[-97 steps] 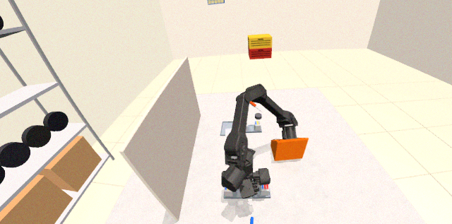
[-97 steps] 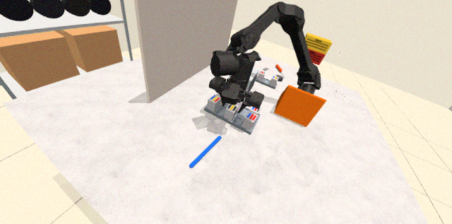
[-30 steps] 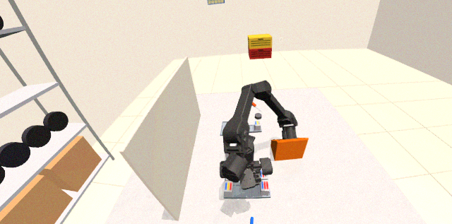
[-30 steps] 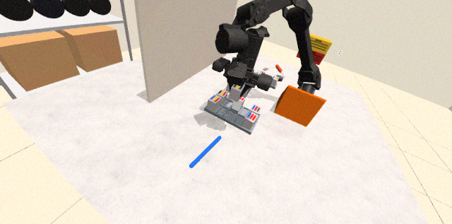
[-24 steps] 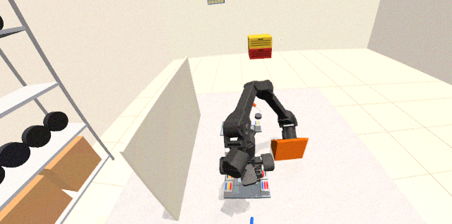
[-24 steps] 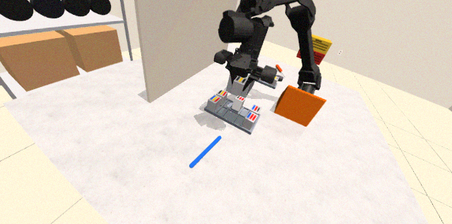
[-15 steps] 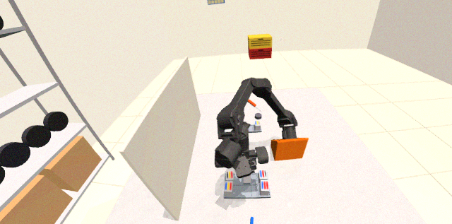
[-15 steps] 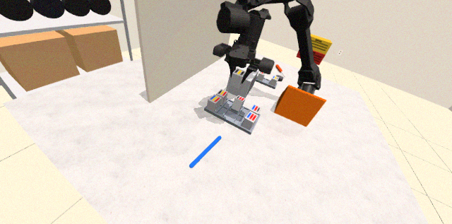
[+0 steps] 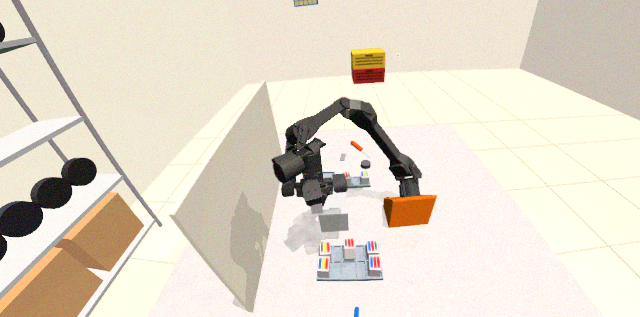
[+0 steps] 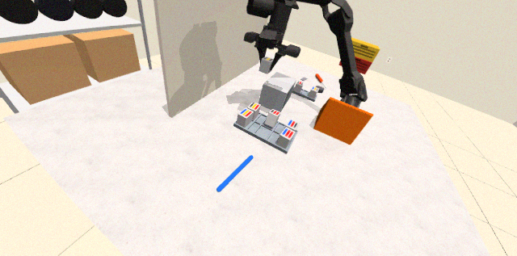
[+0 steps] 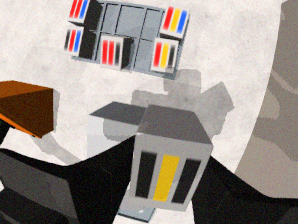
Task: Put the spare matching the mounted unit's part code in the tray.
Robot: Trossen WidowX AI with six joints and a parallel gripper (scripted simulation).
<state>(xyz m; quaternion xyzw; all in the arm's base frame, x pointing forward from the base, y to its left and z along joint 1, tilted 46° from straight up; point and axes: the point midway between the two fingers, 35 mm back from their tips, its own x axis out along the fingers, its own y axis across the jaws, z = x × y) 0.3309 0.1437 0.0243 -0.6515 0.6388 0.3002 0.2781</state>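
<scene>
The flat grey tray is 28 cm to the right of my gripper tip, 17 cm below it and 1 cm behind it. From my gripper tip the other things lie so: holder 26 cm to the right, 16 cm below, 15 cm behind; mounted unit 12 cm below, 9 cm to the right, 5 cm behind; tall dark panel 21 cm ahead, 10 cm to the right, 5 cm above.
</scene>
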